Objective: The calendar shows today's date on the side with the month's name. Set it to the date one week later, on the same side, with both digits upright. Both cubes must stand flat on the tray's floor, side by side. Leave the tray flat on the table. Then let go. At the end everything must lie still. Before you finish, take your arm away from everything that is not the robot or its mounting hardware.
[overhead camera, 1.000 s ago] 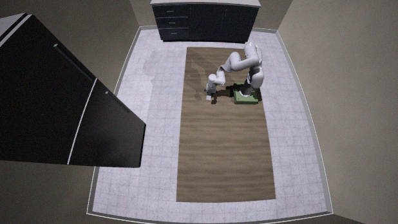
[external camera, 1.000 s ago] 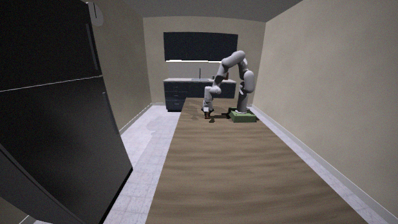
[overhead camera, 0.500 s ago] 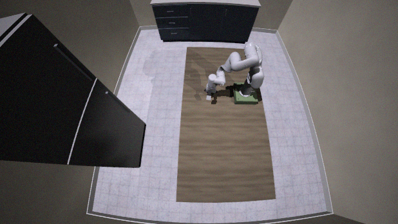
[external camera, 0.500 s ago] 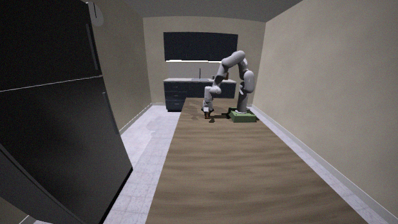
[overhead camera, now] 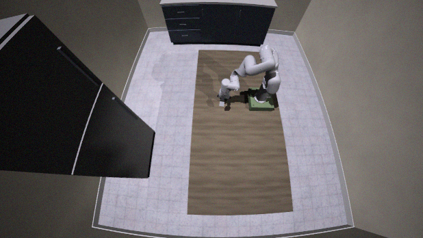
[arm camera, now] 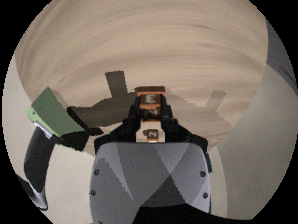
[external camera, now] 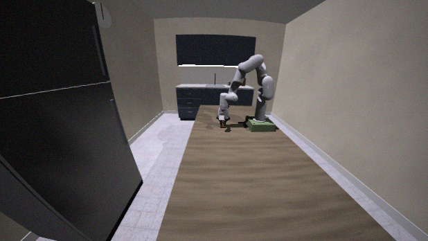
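Right now my hand is 1 cm above the calendar cube. The rest, counted from my hand: calendar tray: 3 cm below, 2 cm to the right.
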